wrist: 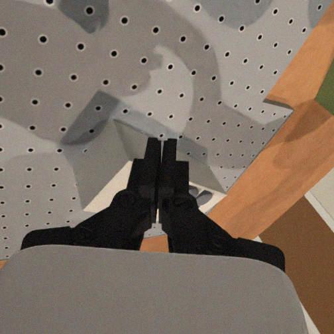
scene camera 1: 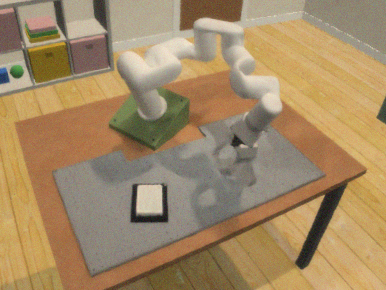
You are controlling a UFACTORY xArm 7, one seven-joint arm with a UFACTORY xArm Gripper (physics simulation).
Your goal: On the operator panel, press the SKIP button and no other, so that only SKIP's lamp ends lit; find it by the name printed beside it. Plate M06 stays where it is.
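Frame: origin at the arm's base, x down, y back, z left, level; metres.
Seen in the pictures: gripper, fingertip midpoint: [scene camera 1: 234, 143]; arm's base, link origin: [scene camera 1: 152, 108].
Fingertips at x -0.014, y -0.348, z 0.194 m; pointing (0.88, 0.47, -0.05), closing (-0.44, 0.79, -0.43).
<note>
Pixels of each thing's middle, then the offset from my fingertips to it. Level surfaces: height alone.
- operator panel, body centre: [scene camera 1: 243, 138] dx +0.060, dy +0.073, dz +0.096 m
- white plate, body centre: [scene camera 1: 149, 199] dx +0.069, dy -0.076, dz -0.367 m
- grey perforated board, surface height: dx +0.088 m
- brown wooden table, surface height: dx +0.101 m
The operator panel [scene camera 1: 248, 152] [wrist: 95, 172] is a light grey box with a cream top face, standing on the grey board under the arm's hand. In the wrist view the fingers cover much of its top; a few dark rounded shapes show beside the right finger, and no printed name or lit lamp can be read. My gripper [scene camera 1: 235, 140] [wrist: 162, 157] is shut and empty, over the panel, with its tips across the panel's edge in the wrist view; its height above it is unclear. A white plate [scene camera 1: 149, 200] lies in a black frame at the board's left; its marking is unreadable.
The grey perforated board [scene camera 1: 102, 240] [wrist: 30, 175] lies on the brown wooden table [scene camera 1: 40, 145] [wrist: 230, 207]. The arm's green base block [scene camera 1: 172, 120] [wrist: 327, 92] stands behind the board. A shelf unit [scene camera 1: 109, 37] stands at the back left, off the table.
</note>
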